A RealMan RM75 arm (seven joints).
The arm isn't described. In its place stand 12 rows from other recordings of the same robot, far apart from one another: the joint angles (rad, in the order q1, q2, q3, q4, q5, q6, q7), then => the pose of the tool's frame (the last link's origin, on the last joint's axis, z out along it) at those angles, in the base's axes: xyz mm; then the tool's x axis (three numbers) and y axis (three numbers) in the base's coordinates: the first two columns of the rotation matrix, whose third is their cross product.
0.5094 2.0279 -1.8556 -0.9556 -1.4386 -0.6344 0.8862 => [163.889 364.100 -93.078 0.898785 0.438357 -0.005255 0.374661 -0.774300 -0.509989]
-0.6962 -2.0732 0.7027 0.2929 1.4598 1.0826 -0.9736 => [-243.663 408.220 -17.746 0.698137 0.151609 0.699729 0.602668 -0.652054 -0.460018]
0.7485 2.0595 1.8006 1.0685 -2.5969 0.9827 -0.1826 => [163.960 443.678 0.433 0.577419 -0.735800 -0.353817 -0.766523 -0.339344 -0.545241]
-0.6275 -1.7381 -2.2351 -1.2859 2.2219 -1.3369 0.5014 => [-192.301 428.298 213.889 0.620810 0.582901 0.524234 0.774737 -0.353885 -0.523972]
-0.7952 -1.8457 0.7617 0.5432 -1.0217 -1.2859 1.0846 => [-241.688 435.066 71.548 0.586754 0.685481 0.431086 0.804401 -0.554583 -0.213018]
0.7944 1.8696 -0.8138 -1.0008 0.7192 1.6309 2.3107 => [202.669 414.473 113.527 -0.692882 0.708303 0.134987 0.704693 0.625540 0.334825]
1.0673 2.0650 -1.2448 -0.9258 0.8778 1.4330 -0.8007 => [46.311 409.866 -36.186 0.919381 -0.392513 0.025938 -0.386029 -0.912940 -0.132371]
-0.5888 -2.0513 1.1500 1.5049 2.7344 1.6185 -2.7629 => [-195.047 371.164 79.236 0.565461 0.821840 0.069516 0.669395 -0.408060 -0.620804]
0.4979 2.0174 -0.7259 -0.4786 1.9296 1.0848 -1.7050 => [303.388 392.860 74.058 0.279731 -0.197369 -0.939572 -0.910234 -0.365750 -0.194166]
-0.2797 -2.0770 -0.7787 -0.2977 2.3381 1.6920 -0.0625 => [-279.399 267.056 10.190 0.552693 -0.493253 0.671738 0.665789 -0.223469 -0.711890]
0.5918 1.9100 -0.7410 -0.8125 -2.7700 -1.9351 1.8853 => [322.777 283.977 77.800 0.601156 -0.725542 0.334962 -0.759606 -0.648994 -0.042485]
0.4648 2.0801 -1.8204 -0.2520 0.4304 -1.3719 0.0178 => [273.847 352.717 28.900 0.701439 0.408722 -0.583892 -0.595971 -0.112961 -0.795021]
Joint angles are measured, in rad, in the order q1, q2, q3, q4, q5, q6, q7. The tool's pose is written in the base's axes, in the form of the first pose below.
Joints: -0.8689, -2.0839, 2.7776, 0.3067, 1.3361, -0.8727, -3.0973
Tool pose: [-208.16 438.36 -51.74 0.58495 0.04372 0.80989 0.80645 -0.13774 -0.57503]
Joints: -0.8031, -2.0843, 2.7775, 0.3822, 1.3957, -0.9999, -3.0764
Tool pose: [-204.97 417.90 -54.73 0.56734 -0.03279 0.82283 0.80824 -0.16922 -0.56401]
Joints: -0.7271, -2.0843, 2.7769, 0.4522, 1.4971, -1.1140, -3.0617
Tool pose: [-201.89 393.75 -58.40 0.55279 -0.10251 0.82699 0.79832 -0.21946 -0.56082]
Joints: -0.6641, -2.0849, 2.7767, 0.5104, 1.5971, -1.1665, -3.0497
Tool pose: [-198.45 372.73 -66.27 0.54383 -0.12633 0.82963 0.78413 -0.27571 -0.55599]
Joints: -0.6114, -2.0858, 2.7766, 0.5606, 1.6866, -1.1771, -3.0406
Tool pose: [-195.29 354.74 -76.40 0.54024 -0.11923 0.83302 0.76981 -0.32983 -0.54645]
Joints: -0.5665, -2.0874, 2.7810, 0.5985, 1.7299, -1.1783, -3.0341
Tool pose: [-196.52 340.41 -83.63 0.53252 -0.10018 0.84047 0.77177 -0.35024 -0.53075]
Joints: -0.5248, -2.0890, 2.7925, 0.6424, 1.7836, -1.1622, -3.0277
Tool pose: [-194.11 324.73 -94.54 0.52946 -0.06800 0.84561 0.76594 -0.39022 -0.51095]
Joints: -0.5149, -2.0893, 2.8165, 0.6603, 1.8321, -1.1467, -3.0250
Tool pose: [-188.23 314.98 -104.25 0.54467 -0.05159 0.83706 0.73647 -0.44804 -0.50683]
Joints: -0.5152, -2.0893, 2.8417, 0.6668, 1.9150, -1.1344, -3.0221
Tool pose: [-178.90 304.79 -114.56 0.57582 -0.05770 0.81554 0.67277 -0.53336 -0.51275]
